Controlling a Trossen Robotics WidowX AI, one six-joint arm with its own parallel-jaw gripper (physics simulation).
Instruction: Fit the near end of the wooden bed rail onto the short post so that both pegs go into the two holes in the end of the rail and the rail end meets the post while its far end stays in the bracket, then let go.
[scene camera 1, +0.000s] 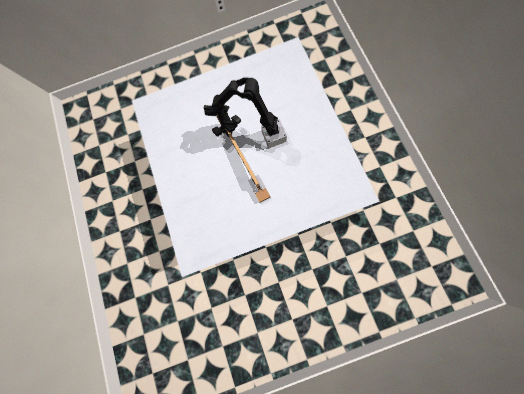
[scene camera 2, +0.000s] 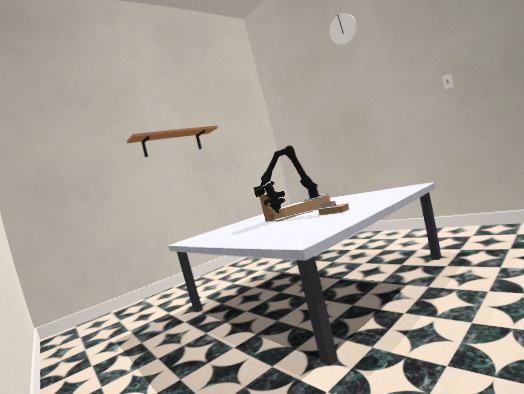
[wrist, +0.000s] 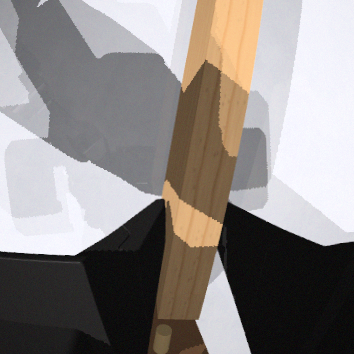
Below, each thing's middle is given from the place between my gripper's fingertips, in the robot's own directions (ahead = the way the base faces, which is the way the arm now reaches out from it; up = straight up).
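Scene:
Wooden bed rail (wrist: 216, 79): 170 mm left of my hand, 30 mm behind, 10 mm above.

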